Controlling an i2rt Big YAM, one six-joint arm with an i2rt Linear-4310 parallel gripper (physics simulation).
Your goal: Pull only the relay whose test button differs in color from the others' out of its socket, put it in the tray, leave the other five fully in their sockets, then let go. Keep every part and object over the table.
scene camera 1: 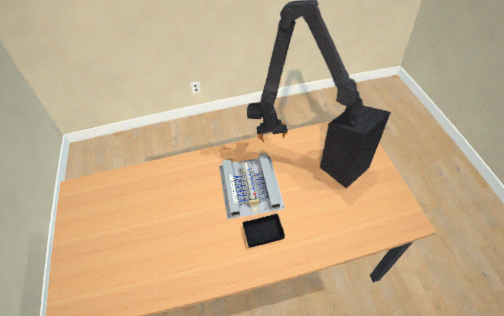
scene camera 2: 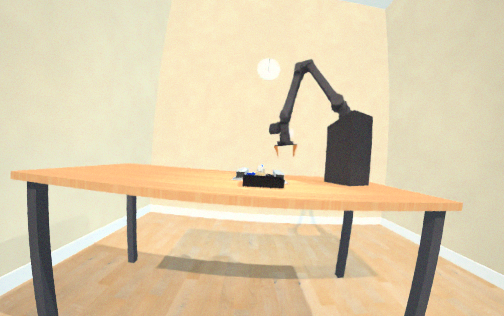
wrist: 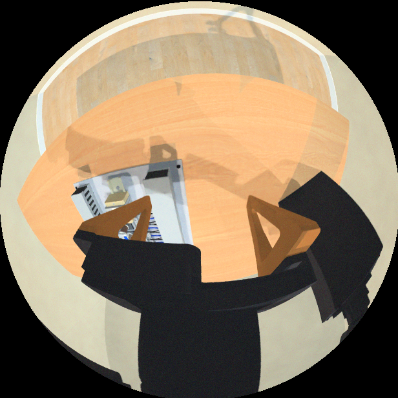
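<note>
Gripper (wrist: 198, 200) visible. Grey panel (wrist: 131, 177) visible too. Grey panel (scene camera 1: 245, 210) again.
</note>
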